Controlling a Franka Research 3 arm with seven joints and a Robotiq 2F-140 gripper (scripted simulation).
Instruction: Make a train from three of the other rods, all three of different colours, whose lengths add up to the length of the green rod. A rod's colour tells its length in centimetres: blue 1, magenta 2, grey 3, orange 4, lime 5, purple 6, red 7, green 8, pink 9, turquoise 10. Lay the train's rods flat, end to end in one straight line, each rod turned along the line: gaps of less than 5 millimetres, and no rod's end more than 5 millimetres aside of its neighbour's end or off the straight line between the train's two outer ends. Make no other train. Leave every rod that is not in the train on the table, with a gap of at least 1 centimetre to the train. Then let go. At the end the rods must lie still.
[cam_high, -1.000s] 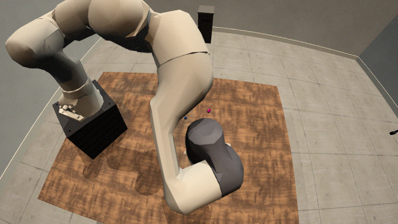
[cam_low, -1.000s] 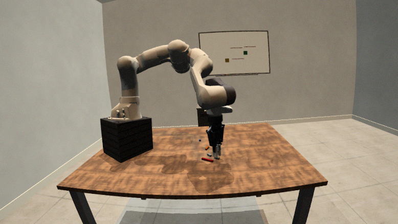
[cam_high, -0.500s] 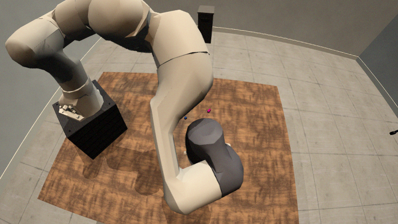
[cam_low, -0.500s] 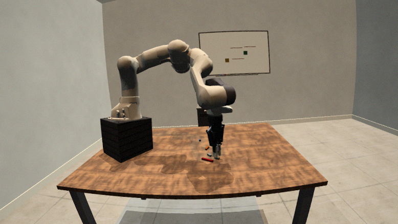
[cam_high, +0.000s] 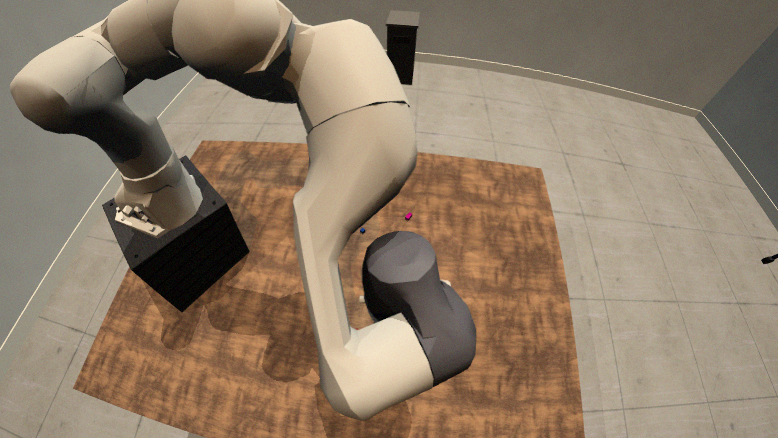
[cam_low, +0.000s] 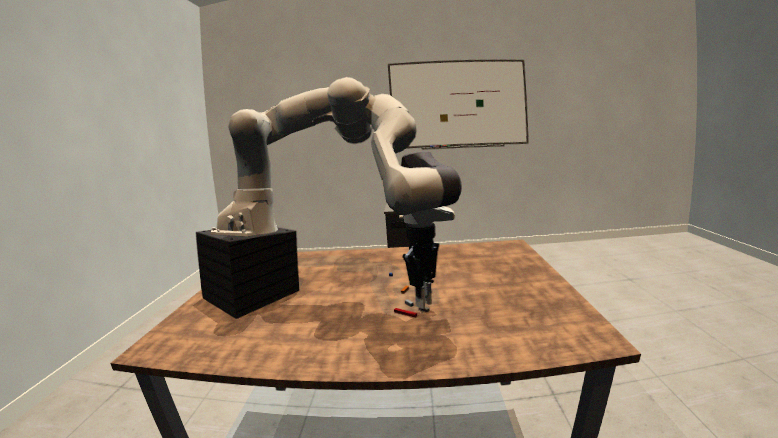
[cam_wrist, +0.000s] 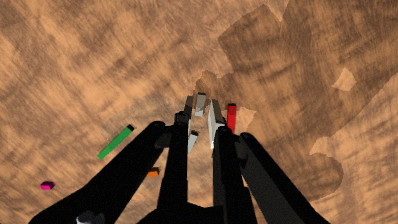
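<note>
The blue rod lies 28 cm to the left of my hand, 9 cm behind it and 5 cm below it. The rest, counted from my hand: green rod (14 cm to the left, 5 cm below, 2 cm ahead); then red rod (5 cm below, 5 cm behind, 1 cm to the right); then orange rod (14 cm to the left, 5 cm below, 5 cm behind).
</note>
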